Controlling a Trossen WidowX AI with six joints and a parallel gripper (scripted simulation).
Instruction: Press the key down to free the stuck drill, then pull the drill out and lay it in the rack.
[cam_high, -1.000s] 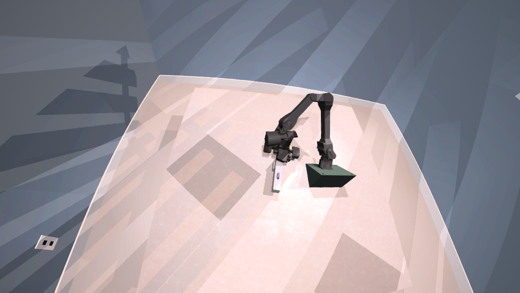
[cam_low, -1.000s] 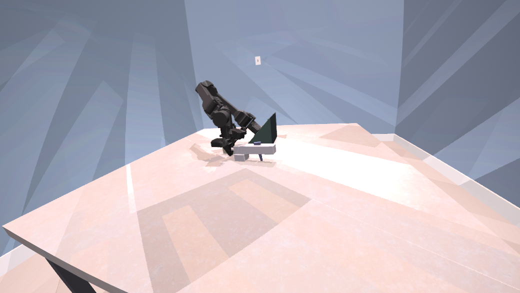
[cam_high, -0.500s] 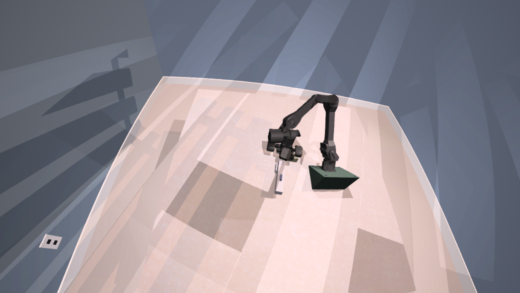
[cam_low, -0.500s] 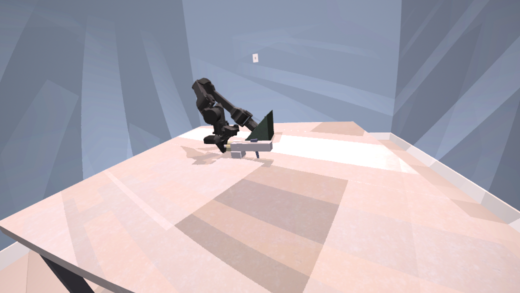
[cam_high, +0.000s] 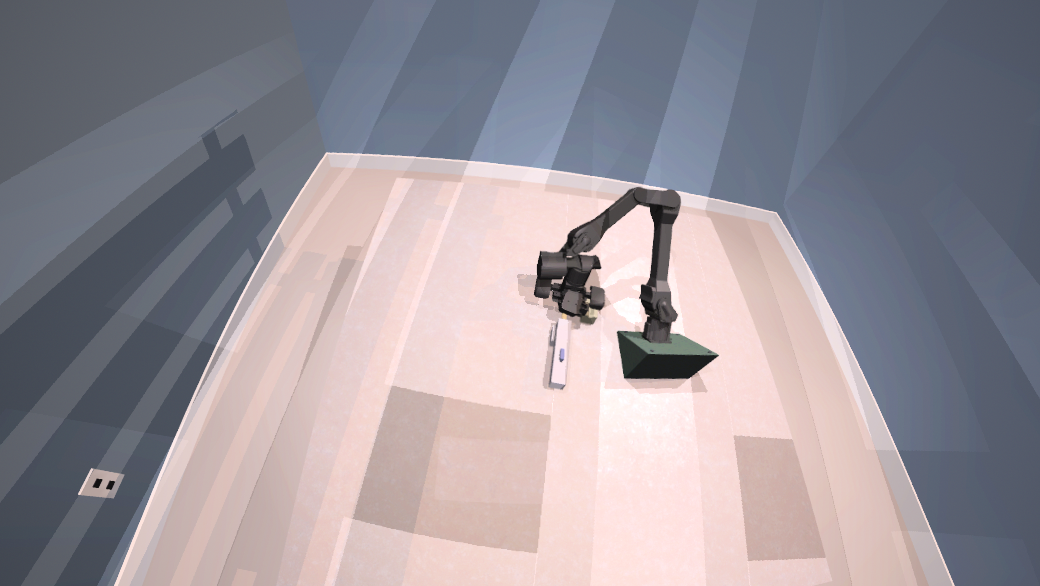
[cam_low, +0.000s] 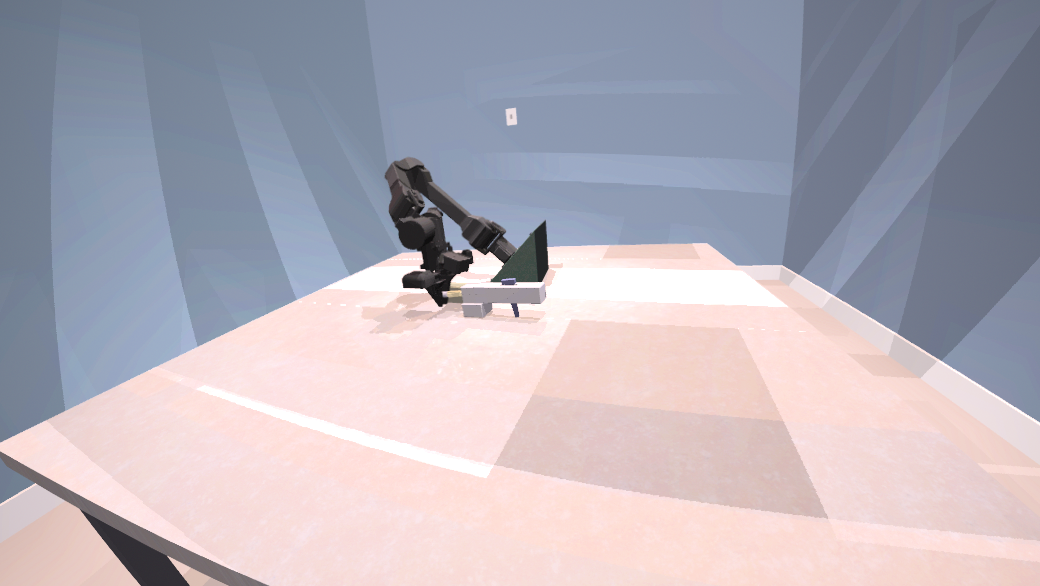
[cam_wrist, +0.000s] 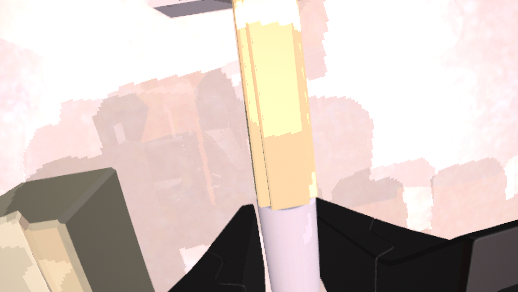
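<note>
My gripper tip is now 1 cm short of the drill, 5 cm to the right of it and 3 cm below it. The rest, counted from my gripper tip: rack: 8 cm behind; then blue key: 3 cm ahead, 18 cm to the left, 4 cm above.
</note>
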